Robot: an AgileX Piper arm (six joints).
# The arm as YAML. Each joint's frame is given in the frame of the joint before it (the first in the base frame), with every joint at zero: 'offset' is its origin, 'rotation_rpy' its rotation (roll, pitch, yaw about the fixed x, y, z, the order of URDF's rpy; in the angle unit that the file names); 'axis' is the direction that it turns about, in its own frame. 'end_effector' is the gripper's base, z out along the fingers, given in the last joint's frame.
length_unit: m
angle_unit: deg
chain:
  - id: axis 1
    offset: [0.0, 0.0, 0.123]
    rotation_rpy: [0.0, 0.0, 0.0]
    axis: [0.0, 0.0, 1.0]
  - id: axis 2
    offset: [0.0, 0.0, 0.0]
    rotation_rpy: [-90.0, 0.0, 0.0]
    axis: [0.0, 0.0, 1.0]
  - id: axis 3
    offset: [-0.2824, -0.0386, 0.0]
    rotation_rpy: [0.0, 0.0, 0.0]
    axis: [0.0, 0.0, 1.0]
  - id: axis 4
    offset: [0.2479, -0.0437, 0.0]
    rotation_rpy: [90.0, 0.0, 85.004]
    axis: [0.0, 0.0, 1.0]
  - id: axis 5
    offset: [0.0, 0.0, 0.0]
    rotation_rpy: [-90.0, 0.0, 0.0]
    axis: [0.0, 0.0, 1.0]
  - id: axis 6
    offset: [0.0, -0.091, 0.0]
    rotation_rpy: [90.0, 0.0, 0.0]
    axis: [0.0, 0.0, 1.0]
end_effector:
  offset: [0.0, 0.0, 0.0]
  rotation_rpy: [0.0, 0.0, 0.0]
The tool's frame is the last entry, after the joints.
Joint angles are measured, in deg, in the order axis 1, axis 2, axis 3, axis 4, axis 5, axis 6. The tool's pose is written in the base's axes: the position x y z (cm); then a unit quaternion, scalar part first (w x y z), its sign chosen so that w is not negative. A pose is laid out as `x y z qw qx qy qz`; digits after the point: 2 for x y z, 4 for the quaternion.
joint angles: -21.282 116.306 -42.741 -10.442 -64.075 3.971
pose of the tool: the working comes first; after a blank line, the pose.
Where each joint sits with the arm in this pose, in the base's axes (m; each line is computed from the numbers above, not from the rounded line before):
axis 1: 0.0000 0.0000 0.1230
axis 2: 0.0000 0.0000 0.1230
axis 3: 0.1489 -0.0580 0.3590
axis 4: 0.2533 -0.0987 0.1336
axis 5: 0.2533 -0.0987 0.1336
axis 6: 0.3420 -0.1173 0.1260
the tool: 0.3420 -0.1173 0.1260

34.20 -11.73 12.60 0.6733 0.0771 0.7321 -0.0690
